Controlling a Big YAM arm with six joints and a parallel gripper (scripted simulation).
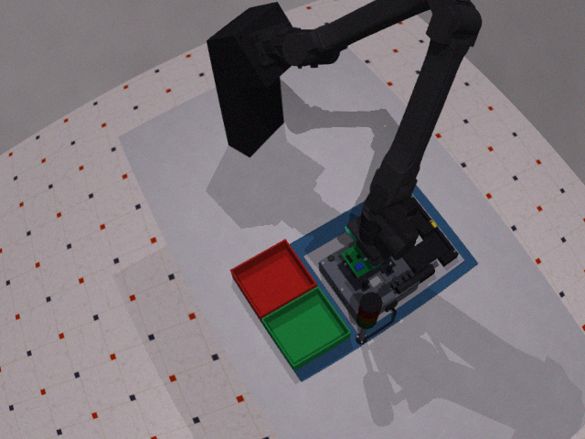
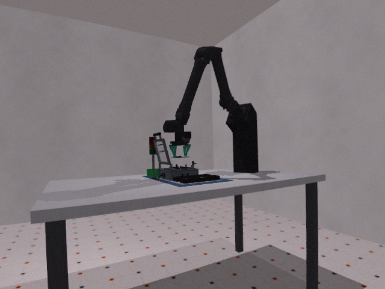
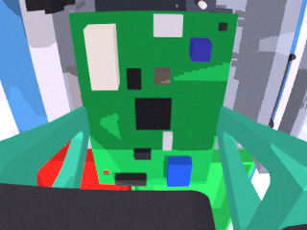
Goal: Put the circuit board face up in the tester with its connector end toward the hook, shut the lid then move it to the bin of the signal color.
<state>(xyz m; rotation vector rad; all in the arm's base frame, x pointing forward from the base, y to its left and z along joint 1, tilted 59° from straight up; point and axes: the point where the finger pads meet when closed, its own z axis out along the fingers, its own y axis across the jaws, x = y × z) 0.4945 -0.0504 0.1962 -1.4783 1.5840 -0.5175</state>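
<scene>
The tester plate is 10 mm ahead of my hand, 10 mm to the left of it and 60 mm below it. Also, from my hand: latch hook (70 mm behind, 50 mm to the left, 50 mm below); green circuit board (right at my hand); tester lid (120 mm ahead, 20 mm to the left, 50 mm above).
</scene>
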